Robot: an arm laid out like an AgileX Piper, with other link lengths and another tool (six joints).
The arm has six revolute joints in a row. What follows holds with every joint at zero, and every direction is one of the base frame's. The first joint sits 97.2 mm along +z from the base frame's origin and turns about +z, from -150 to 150 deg. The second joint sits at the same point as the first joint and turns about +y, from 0 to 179.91 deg. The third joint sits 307.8 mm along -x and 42.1 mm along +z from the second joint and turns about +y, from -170 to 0 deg. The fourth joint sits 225.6 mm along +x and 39.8 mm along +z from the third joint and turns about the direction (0.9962, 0, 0.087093), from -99.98 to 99.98 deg. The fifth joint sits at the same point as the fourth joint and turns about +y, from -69.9 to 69.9 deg. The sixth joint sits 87 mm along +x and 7.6 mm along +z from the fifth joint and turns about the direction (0.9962, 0, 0.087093), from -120 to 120 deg. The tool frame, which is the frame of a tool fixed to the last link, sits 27.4 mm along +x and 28 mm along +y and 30.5 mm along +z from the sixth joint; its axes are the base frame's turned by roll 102.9, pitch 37.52 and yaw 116.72 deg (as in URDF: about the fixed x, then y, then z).
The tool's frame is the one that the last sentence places.
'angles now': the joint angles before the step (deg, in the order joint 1, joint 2, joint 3, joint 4, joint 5, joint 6). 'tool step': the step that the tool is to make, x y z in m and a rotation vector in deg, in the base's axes. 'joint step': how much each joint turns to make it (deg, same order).
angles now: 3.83 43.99 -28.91 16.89 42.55 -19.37
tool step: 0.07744 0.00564 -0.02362 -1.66 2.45 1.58
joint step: 0.00 21.05 -2.60 7.34 -14.60 -11.28
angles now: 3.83 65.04 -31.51 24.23 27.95 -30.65
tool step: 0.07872 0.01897 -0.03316 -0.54 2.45 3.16
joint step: 2.74 20.68 -8.39 10.93 -8.48 -12.44
